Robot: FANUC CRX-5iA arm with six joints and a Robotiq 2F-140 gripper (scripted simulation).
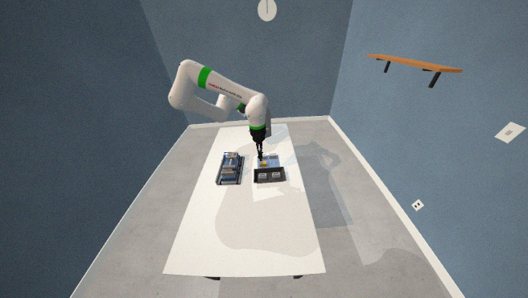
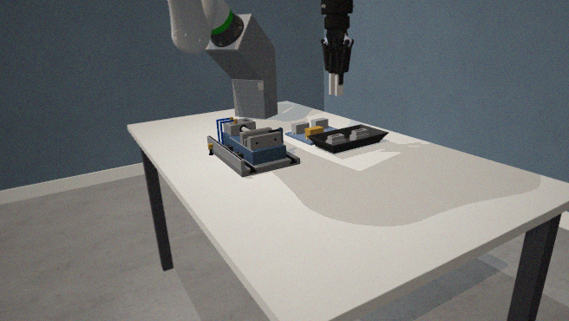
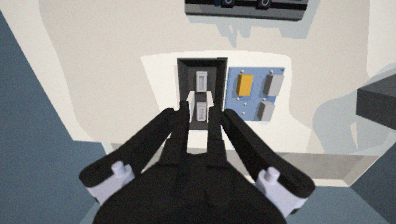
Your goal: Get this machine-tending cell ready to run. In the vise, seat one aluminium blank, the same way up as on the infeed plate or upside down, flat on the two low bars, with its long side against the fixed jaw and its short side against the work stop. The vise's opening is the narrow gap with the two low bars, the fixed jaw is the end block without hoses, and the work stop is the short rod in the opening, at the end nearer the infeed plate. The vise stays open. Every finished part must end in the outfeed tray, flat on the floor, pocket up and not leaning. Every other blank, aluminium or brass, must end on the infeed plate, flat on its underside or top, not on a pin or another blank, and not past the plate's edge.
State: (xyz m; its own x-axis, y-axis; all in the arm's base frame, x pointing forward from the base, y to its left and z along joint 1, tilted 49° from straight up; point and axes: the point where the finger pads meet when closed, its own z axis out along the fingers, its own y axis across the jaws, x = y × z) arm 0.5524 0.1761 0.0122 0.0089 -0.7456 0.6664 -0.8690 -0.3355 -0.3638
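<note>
My hand is 220 mm past the aluminium blank and 190 mm above it. From my hand the other things lie so: brass blank: 190 mm below, 130 mm behind, 10 mm to the left.
</note>
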